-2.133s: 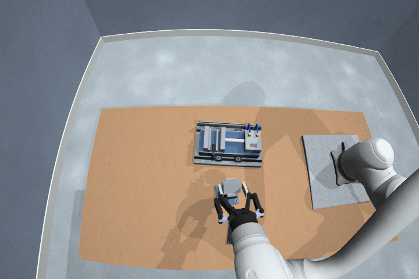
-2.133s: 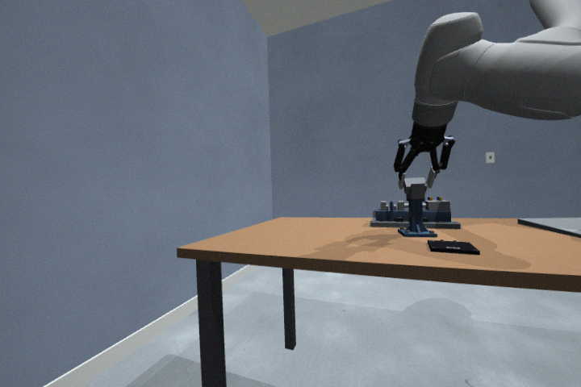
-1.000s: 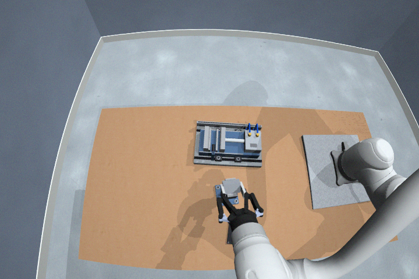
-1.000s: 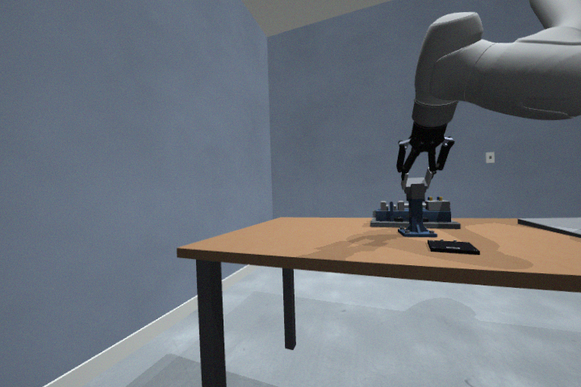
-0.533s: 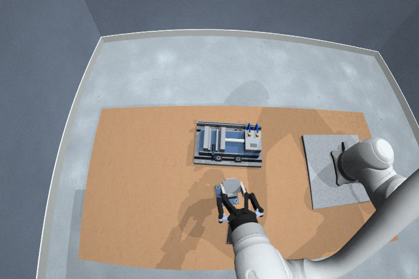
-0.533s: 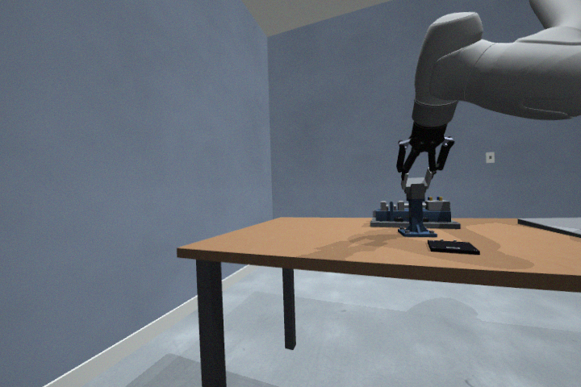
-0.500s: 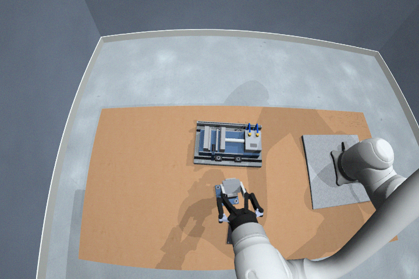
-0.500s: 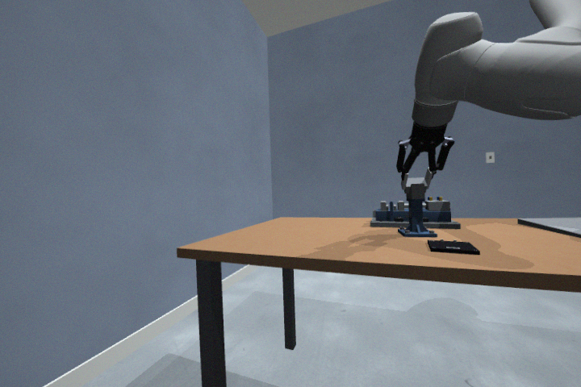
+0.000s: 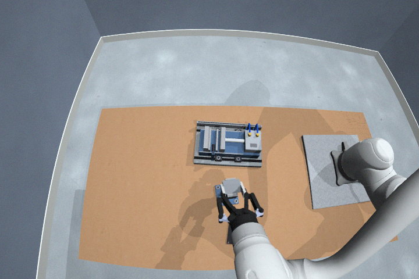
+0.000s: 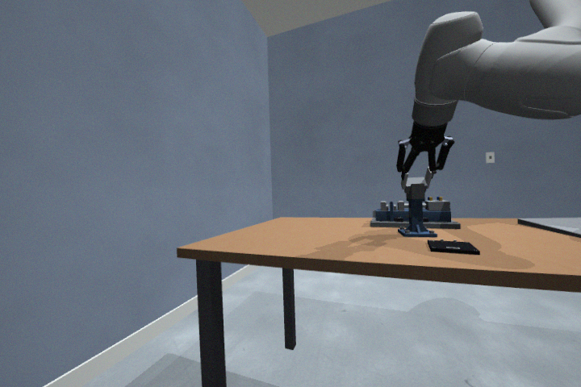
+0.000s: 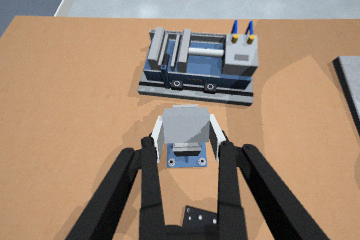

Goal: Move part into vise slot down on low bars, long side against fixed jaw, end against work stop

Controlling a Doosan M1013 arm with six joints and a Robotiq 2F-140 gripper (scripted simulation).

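The V-block post lies 12 cm below my hand and 1 cm to the right of it. From my hand the other things lie so: part (2 cm to the right, 2 cm below); work stop (19 cm to the right, 9 cm below, 6 cm ahead); black infeed plate (17 cm below, 16 cm to the left, 4 cm behind).
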